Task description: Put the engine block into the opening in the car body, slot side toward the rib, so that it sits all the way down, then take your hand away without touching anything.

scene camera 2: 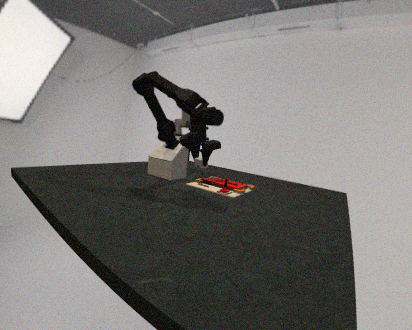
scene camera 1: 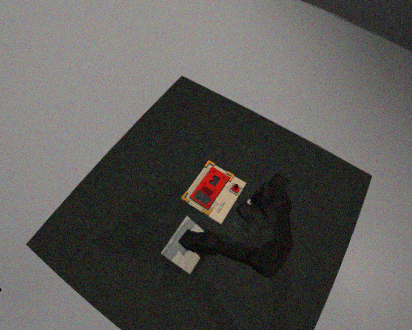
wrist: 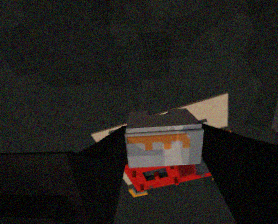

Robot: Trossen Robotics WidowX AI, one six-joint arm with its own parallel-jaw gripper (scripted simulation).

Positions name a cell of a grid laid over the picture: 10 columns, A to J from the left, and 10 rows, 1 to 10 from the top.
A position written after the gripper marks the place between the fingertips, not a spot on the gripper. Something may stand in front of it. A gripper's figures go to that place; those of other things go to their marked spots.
Labels:
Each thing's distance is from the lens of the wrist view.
gripper (wrist: F6): 11 cm
engine block (wrist: G7): 9 cm
red car body (wrist: F8): 34 cm
The marked spots on the red car body and the engine block are 26 cm apart.

